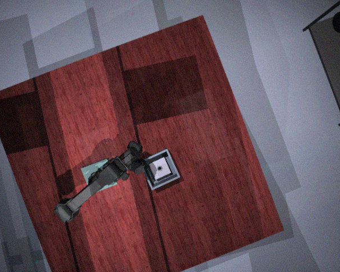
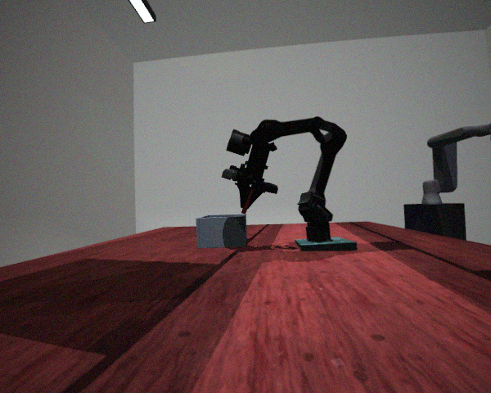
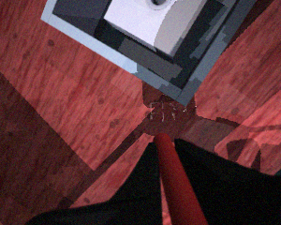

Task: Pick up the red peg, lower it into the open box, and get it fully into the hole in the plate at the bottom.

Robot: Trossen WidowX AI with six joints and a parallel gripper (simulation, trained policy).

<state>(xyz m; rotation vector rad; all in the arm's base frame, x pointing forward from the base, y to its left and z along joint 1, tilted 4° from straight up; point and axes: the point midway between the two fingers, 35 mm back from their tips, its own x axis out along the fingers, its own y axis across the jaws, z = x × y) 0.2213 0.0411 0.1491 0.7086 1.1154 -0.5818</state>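
Now: the plate 80 mm ahead of my gripper tip, 110 mm to the right of it and 80 mm below it. The rest, counted from my gripper tip: grey box: 80 mm ahead, 110 mm to the right, 100 mm below; then red peg: 10 mm behind, 20 mm above.
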